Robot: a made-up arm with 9 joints. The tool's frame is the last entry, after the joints. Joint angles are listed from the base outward.
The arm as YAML. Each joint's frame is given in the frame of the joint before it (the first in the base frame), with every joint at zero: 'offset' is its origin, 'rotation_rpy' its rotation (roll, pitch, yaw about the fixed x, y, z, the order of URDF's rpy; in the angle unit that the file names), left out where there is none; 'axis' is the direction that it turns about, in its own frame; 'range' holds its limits. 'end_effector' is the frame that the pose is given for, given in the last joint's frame.
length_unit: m
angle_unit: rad
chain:
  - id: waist
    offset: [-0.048, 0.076, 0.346]
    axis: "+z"
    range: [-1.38, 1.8]
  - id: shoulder
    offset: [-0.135, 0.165, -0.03]
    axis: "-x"
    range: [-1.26, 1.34]
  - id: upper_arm
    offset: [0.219, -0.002, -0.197]
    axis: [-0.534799, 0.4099, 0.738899]
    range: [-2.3, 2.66]
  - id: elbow
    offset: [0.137, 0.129, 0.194]
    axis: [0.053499, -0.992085, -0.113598]
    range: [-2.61, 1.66]
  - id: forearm
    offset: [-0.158, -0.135, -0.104]
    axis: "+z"
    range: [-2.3, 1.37]
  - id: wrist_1
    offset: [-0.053, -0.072, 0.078]
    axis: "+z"
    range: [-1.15, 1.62]
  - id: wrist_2
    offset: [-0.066, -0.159, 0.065]
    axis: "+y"
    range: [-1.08, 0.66]
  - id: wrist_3
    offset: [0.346, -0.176, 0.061]
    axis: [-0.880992, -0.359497, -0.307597]
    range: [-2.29, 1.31]
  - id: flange
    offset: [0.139, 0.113, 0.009]
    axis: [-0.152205, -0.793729, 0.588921]
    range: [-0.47, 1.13]
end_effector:
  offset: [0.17, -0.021, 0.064]
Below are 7 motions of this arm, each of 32 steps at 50 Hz.
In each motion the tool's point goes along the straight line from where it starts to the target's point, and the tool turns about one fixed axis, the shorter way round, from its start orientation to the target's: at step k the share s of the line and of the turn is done. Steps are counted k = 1, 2, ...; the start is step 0. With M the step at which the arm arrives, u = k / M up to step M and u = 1 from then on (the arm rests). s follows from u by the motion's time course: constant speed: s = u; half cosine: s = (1 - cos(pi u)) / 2; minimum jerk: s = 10 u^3 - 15 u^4 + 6 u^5.
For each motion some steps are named. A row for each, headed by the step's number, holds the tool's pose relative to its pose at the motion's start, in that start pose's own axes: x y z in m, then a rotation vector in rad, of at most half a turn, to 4 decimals.
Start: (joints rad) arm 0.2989 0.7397 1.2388 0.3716 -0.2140 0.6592 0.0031 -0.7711 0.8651
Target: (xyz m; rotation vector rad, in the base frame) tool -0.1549 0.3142 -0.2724 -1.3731 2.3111 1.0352
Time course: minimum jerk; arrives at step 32
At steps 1, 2, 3, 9, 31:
1: 0.0000 0.0000 -0.0002 0.0001 0.0005 0.0000
2: -0.0002 0.0004 -0.0012 0.0009 0.0035 -0.0003
3: -0.0008 0.0011 -0.0039 0.0028 0.0114 -0.0011
9: -0.0151 0.0221 -0.0757 0.0546 0.2221 -0.0211
31: -0.1086 0.1587 -0.5436 0.3921 1.5956 -0.1514

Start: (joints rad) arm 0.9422 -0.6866 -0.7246 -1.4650 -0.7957 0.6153 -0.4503 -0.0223 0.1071
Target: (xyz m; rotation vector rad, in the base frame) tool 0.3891 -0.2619 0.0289 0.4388 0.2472 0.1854
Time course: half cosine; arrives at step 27
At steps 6, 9, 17, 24, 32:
6: -0.0727 -0.0218 0.0088 -0.0366 -0.1111 -0.0534
9: -0.1554 -0.0467 0.0188 -0.0783 -0.2374 -0.1141
17: -0.4340 -0.1303 0.0524 -0.2187 -0.6629 -0.3187
24: -0.6030 -0.1811 0.0728 -0.3038 -0.9211 -0.4428
32: -0.6218 -0.1867 0.0751 -0.3133 -0.9497 -0.4566

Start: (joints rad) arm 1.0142 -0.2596 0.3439 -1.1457 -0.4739 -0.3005 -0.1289 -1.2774 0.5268
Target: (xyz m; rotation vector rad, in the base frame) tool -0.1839 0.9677 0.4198 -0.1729 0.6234 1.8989
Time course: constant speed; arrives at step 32
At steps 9, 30, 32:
9: -0.0374 0.1650 -0.1444 -0.2382 0.0591 0.2702
30: -0.1246 0.5501 -0.4814 -0.7938 0.1969 0.9006
32: -0.1329 0.5868 -0.5135 -0.8468 0.2100 0.9607

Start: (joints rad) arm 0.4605 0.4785 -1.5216 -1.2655 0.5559 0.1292 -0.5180 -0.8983 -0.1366
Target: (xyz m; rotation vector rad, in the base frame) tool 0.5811 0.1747 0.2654 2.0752 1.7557 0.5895
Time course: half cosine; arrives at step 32
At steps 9, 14, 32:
9: 0.0353 -0.0693 -0.0264 0.2303 0.0673 -0.1078
14: 0.0777 -0.1525 -0.0580 0.5071 0.1481 -0.2374
32: 0.1930 -0.3790 -0.1442 1.2600 0.3681 -0.5898

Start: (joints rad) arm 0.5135 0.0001 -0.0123 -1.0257 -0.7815 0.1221 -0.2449 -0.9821 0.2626
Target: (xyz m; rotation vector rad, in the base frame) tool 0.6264 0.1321 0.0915 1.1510 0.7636 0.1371
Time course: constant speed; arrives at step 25
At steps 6, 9, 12, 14, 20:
6: 0.0566 -0.0274 -0.0662 0.1688 0.0204 0.0698
9: 0.0849 -0.0411 -0.0993 0.2532 0.0306 0.1046
12: 0.1132 -0.0548 -0.1324 0.3376 0.0408 0.1395
14: 0.1321 -0.0639 -0.1545 0.3939 0.0476 0.1628
20: 0.1887 -0.0913 -0.2207 0.5627 0.0680 0.2325

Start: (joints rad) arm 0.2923 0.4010 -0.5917 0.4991 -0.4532 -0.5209 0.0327 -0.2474 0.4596
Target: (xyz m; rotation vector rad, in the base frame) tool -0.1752 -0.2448 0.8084 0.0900 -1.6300 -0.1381
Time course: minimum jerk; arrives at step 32
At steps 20, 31, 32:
20: 0.1305 0.2647 0.1108 0.2487 -0.2862 0.3877
31: 0.1800 0.3651 0.1529 0.3430 -0.3947 0.5348
32: 0.1800 0.3653 0.1529 0.3431 -0.3948 0.5349

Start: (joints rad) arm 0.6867 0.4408 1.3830 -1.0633 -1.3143 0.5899 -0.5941 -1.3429 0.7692
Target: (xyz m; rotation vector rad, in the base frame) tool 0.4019 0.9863 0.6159 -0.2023 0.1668 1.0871
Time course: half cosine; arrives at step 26
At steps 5, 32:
5: -0.0513 -0.0465 0.0268 0.0230 -0.0656 -0.0167
32: -0.5795 -0.5248 0.3031 0.2598 -0.7409 -0.1888

